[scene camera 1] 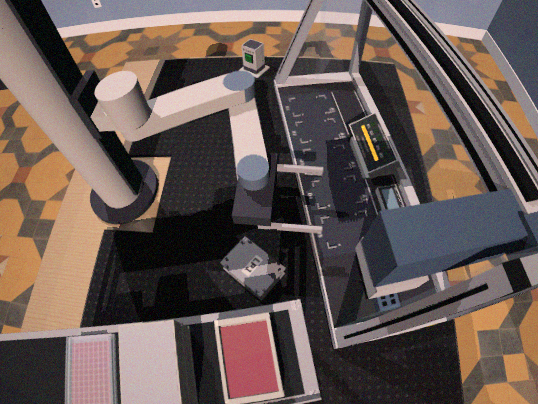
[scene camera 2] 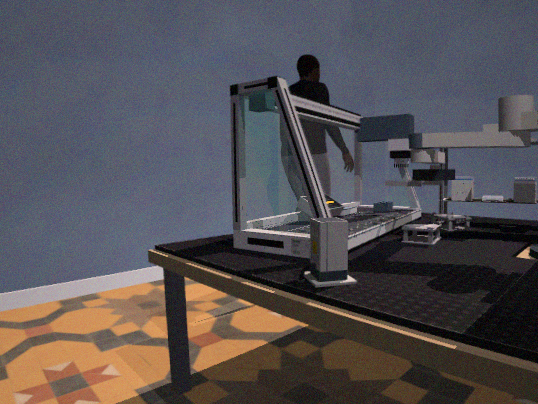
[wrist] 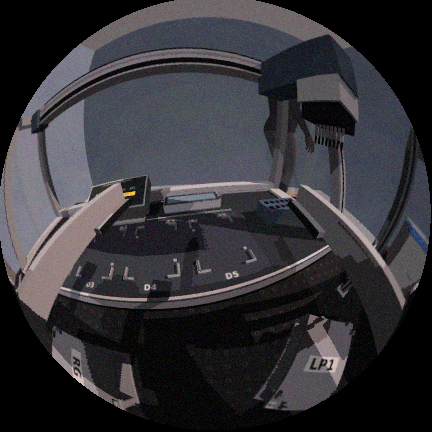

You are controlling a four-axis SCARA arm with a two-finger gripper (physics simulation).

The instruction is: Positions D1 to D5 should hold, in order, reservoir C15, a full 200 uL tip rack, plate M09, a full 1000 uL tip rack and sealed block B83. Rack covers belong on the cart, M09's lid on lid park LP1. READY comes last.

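Note:
My gripper (scene camera 1: 322, 200) (scene camera 2: 389, 183) (wrist: 207, 190) is open and empty, its tips over the front edge of the deck (scene camera 1: 316, 270) (wrist: 175, 302). In the wrist view the labels D3 (wrist: 90, 284), D4 (wrist: 150, 287) and D5 (wrist: 231, 275) show beside corner brackets, with no labware on these positions. Lid park LP1 (scene camera 1: 240, 259) (wrist: 300, 382) holds no lid. On the cart (scene camera 1: 305, 340) stand a red-filled reservoir (scene camera 1: 250, 360), a large white box (scene camera 1: 149, 360) and a pink plate (scene camera 1: 91, 370). A blue-topped rack (wrist: 415, 235) shows partly. Names C15, M09 and B83 cannot be read.
The RG stand (scene camera 2: 422, 233) (wrist: 70, 355) is beside LP1. A blue gantry head (scene camera 1: 450, 235) (scene camera 2: 386, 127) (wrist: 310, 65) overhangs the deck's far end. A panel with a yellow bar (scene camera 1: 372, 142) and a small blue rack (scene camera 1: 388, 301) (wrist: 275, 204) are there. A box (scene camera 1: 252, 56) (scene camera 2: 329, 247) stands near the frame.

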